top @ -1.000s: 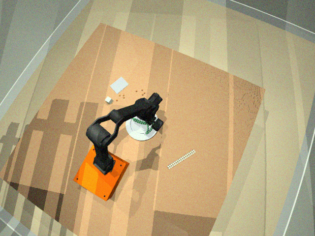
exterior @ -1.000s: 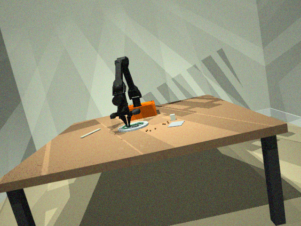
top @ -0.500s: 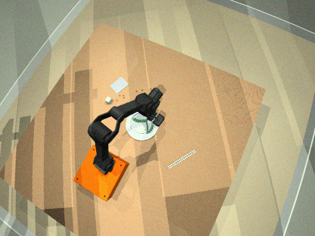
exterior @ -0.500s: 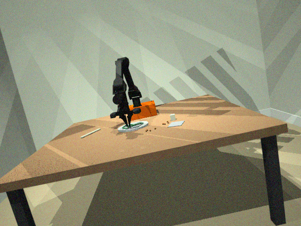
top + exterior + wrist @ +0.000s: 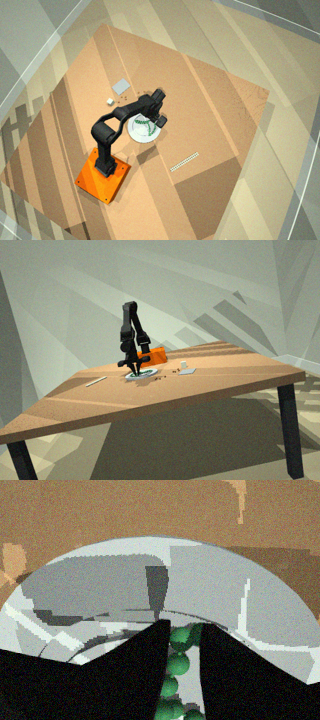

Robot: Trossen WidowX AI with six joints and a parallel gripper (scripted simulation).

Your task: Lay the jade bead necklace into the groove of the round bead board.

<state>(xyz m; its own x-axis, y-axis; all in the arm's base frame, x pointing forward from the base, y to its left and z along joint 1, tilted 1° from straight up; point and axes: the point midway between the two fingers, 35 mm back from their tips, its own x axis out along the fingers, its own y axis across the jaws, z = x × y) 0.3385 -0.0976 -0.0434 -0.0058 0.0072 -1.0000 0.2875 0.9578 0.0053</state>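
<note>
Right now the round bead board is 6 cm behind my gripper tip, 3 cm to the left of it and 1 cm below it. The rest, counted from my gripper tip: grey flat plate: 13 cm ahead, 27 cm to the left, 2 cm below; small white cube: 1 cm ahead, 28 cm to the left.
</note>
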